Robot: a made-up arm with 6 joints.
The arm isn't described. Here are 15 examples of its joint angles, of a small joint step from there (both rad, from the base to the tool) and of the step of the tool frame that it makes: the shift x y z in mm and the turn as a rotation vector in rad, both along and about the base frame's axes.
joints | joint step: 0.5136 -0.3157 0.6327 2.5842 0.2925 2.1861 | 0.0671 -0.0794 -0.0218 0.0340 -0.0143 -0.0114
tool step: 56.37 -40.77 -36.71 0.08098 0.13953 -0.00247
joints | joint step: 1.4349 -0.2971 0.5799 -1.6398 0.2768 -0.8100 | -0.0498 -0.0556 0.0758 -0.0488 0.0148 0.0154
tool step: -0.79 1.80 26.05 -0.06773 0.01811 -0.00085
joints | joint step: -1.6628 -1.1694 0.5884 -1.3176 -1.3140 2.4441 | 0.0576 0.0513 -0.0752 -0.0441 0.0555 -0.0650
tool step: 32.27 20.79 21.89 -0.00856 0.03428 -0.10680
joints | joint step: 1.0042 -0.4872 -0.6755 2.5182 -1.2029 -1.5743 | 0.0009 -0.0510 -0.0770 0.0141 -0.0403 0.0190
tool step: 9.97 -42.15 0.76 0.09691 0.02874 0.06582
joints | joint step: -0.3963 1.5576 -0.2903 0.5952 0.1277 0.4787 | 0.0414 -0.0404 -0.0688 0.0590 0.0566 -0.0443
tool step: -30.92 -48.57 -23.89 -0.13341 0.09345 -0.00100
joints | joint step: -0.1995 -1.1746 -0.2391 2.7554 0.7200 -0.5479 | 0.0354 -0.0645 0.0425 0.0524 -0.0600 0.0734
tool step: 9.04 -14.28 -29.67 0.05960 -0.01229 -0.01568
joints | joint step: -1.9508 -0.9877 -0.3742 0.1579 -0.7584 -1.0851 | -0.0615 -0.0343 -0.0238 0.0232 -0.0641 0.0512
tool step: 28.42 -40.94 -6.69 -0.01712 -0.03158 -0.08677
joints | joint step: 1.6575 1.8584 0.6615 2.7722 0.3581 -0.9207 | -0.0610 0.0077 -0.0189 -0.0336 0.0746 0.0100
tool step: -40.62 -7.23 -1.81 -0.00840 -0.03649 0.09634
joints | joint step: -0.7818 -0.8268 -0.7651 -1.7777 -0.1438 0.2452 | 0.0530 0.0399 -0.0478 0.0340 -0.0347 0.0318
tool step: -6.15 4.26 -0.40 0.06937 0.06607 -0.03797
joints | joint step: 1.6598 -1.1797 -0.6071 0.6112 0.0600 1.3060 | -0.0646 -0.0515 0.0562 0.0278 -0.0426 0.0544
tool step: 28.63 45.49 12.57 0.03550 -0.03837 0.08973
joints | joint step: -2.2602 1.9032 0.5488 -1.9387 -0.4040 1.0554 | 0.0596 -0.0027 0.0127 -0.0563 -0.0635 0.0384
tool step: 19.41 20.38 -0.69 -0.01175 0.05307 0.07412
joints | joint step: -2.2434 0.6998 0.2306 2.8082 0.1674 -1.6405 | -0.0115 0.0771 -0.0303 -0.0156 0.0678 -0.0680
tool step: 13.21 -11.78 22.31 -0.04665 0.03373 -0.00939
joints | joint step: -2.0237 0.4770 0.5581 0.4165 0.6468 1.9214 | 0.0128 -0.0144 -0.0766 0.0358 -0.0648 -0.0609
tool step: -15.13 -31.76 0.55 -0.06549 0.04145 -0.04756
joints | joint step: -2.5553 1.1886 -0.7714 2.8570 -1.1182 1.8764 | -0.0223 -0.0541 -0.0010 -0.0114 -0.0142 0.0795
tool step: -12.19 -9.23 -15.42 0.04236 -0.07750 -0.00911
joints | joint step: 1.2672 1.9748 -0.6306 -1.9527 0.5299 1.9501 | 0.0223 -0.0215 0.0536 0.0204 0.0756 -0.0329
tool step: 13.81 -18.02 -29.39 0.00199 0.07804 -0.01989
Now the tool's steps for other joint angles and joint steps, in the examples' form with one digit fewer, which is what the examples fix.
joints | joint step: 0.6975 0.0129 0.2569 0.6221 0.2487 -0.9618 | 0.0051 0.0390 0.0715 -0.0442 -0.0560 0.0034
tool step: 60.6 -23.0 -28.8 -0.0830 -0.0416 -0.1427
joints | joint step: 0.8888 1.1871 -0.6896 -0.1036 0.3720 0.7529 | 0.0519 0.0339 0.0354 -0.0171 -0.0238 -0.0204
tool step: 62.8 -10.4 -6.4 -0.0035 -0.0468 -0.0968
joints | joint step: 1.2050 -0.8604 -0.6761 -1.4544 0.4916 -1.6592 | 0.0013 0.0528 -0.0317 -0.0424 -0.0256 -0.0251
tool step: 7.3 -25.3 -6.3 -0.0780 -0.0421 0.0074
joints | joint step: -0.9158 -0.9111 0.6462 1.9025 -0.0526 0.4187 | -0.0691 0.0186 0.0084 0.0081 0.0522 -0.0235
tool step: -14.7 -40.9 -28.9 0.0222 -0.0303 0.0837
